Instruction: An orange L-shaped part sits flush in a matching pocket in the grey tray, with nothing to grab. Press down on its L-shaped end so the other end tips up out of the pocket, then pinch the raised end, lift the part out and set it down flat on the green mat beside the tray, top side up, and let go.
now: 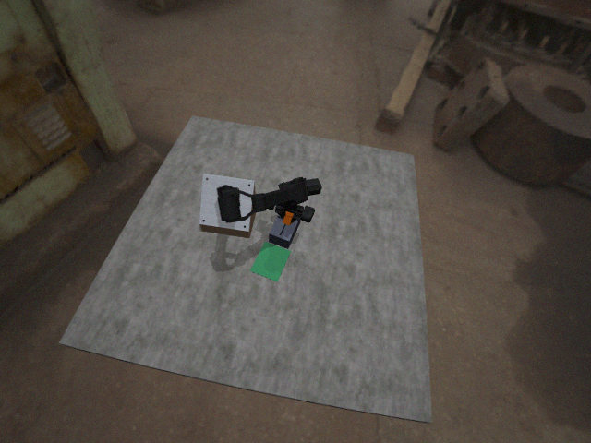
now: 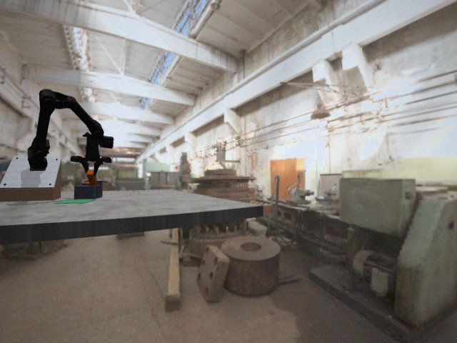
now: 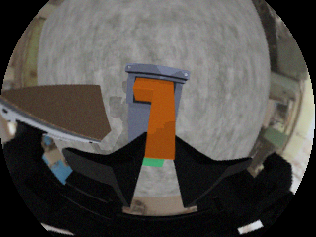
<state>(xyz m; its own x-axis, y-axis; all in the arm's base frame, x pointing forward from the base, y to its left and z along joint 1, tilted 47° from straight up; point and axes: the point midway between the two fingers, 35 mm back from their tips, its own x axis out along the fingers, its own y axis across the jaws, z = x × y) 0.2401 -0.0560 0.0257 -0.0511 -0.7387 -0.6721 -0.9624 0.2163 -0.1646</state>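
Now: gripper tip 50 mm past the green mat, 130 mm to the left of it and 130 mm above it. Also, from my gripper tip: orange L-shaped part (10 mm behind, 40 mm to the left, 30 mm below); then tray (10 mm behind, 20 mm to the left, 130 mm below).
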